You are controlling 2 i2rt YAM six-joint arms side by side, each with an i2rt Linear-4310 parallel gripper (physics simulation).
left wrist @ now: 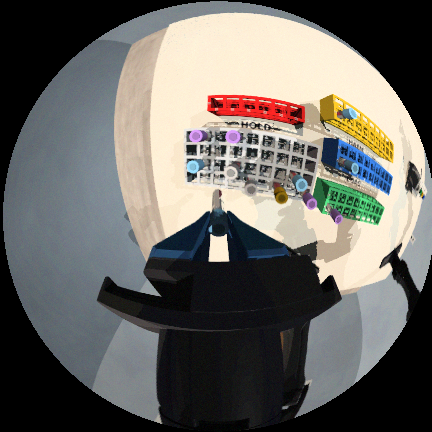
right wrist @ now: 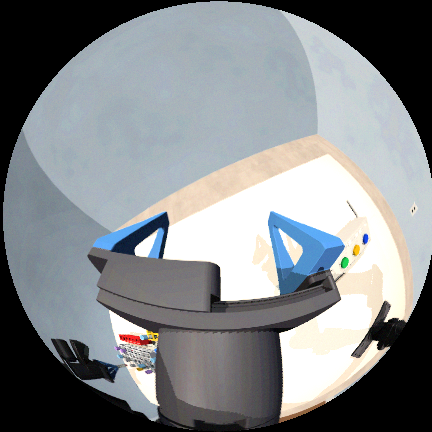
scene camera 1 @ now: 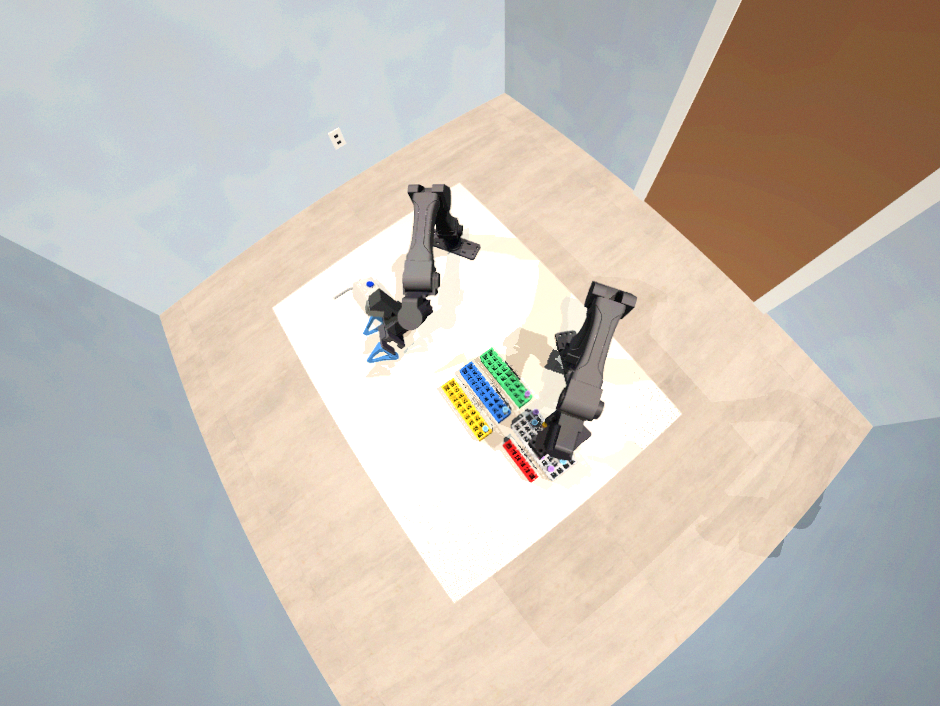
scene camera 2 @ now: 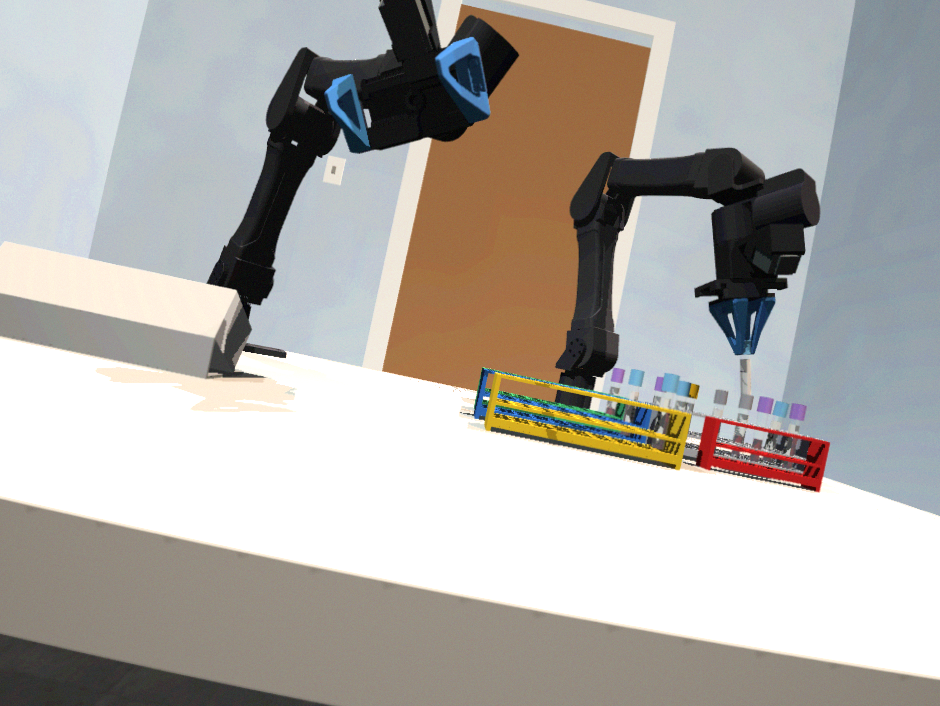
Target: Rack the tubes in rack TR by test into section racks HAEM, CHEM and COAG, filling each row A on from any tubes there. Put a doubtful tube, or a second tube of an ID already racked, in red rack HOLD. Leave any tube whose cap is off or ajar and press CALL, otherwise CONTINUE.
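Places are measured from the left arm's base along level axes (x back, y right, z up), in metres.
Where they show: left gripper, between the fingertips: (left wrist: 218, 216) (right wrist: 115, 366) (scene camera 2: 744, 354); right gripper, between the fingertips: (right wrist: 217, 216) (scene camera 1: 366, 348) (scene camera 2: 381, 84); left arm's base, origin of its link: (scene camera 1: 572, 360); right arm's base, origin of its link: (left wrist: 391, 254) (scene camera 1: 453, 244).
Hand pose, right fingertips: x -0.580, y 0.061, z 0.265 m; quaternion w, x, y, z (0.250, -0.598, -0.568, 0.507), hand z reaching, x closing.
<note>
Things, the pixels of their top centre, and the offset from my right fingertips. "*": a spot on its surface instead.
- light-blue-capped tube, centre of its top: (left wrist: 204, 229) (scene camera 2: 751, 340) dx +0.475, dy -0.313, dz -0.096 m
- grey-white rack TR, a spot on its surface: (left wrist: 187, 142) * dx +0.449, dy -0.397, dz -0.208 m
- yellow rack, a spot on its surface: (scene camera 2: 683, 440) * dx +0.242, dy -0.259, dz -0.235 m
- blue rack, a spot on its surface: (left wrist: 330, 152) * dx +0.332, dy -0.206, dz -0.230 m
- green rack, centre of its top: (scene camera 2: 555, 382) (left wrist: 360, 209) (scene camera 1: 505, 376) dx +0.356, dy -0.086, dz -0.208 m
- pale button box, centre of its top: (scene camera 2: 131, 268) (right wrist: 349, 245) (scene camera 1: 374, 300) dx -0.023, dy +0.239, dz -0.181 m
- green button, centre of its top: (right wrist: 345, 260) dx +0.009, dy +0.228, dz -0.190 m
- yellow button, centre of its top: (right wrist: 357, 248) dx -0.017, dy +0.271, dz -0.190 m
- blue button, centre of its top: (right wrist: 366, 236) (scene camera 1: 368, 283) dx -0.042, dy +0.315, dz -0.190 m
My left gripper (left wrist: 218, 216) (scene camera 2: 743, 352) is shut on a light-blue-capped tube (left wrist: 217, 200) (scene camera 2: 745, 375), held upright above the near edge of the grey-white rack TR (left wrist: 187, 142). TR holds several tubes with purple, light blue, grey-white and gold caps. Red rack HOLD (left wrist: 250, 114) (scene camera 2: 706, 443) shows no tube. The yellow rack (left wrist: 326, 111) (scene camera 2: 683, 440) and blue rack (left wrist: 330, 152) each hold a light-blue-capped tube at the end near TR; the green rack (left wrist: 325, 194) holds a purple-capped tube there. Their labels are too small to read surely. My right gripper (right wrist: 217, 216) (scene camera 2: 423, 132) is open and empty, high and far from the racks.
A pale button box (right wrist: 357, 235) with a green button (right wrist: 345, 262), a yellow button (right wrist: 356, 250) and a blue button (right wrist: 365, 239) (scene camera 1: 370, 284) lies near my right gripper. The section racks stand side by side beside TR. In scene camera 1 my left arm (scene camera 1: 583, 398) covers part of TR.
</note>
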